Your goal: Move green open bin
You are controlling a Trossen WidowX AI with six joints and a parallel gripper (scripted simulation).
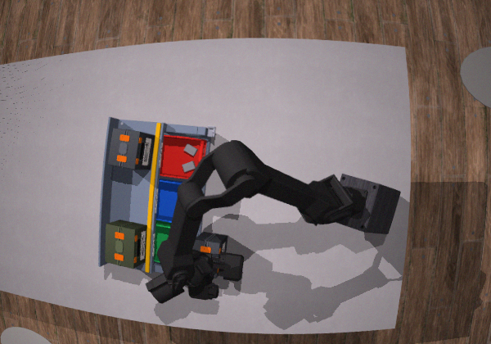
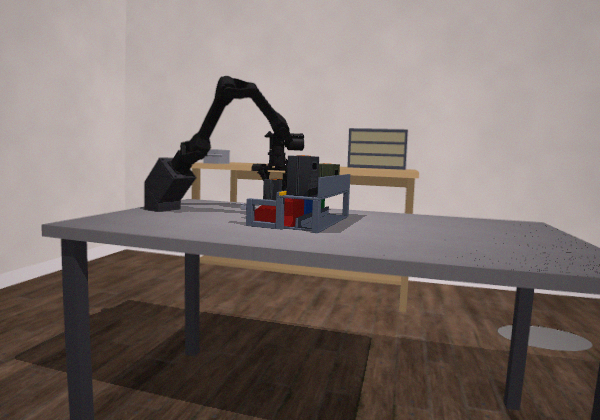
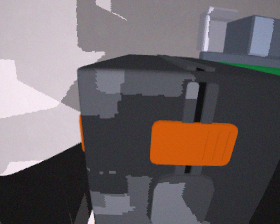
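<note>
The dark box lies 60 mm below my hand. Also, from my hand: blue bin (130 mm ahead, 110 mm to the right, 80 mm below); then yellow rail (160 mm ahead, 110 mm to the right, 10 mm below); then green open bin (120 mm ahead, 80 mm below).
</note>
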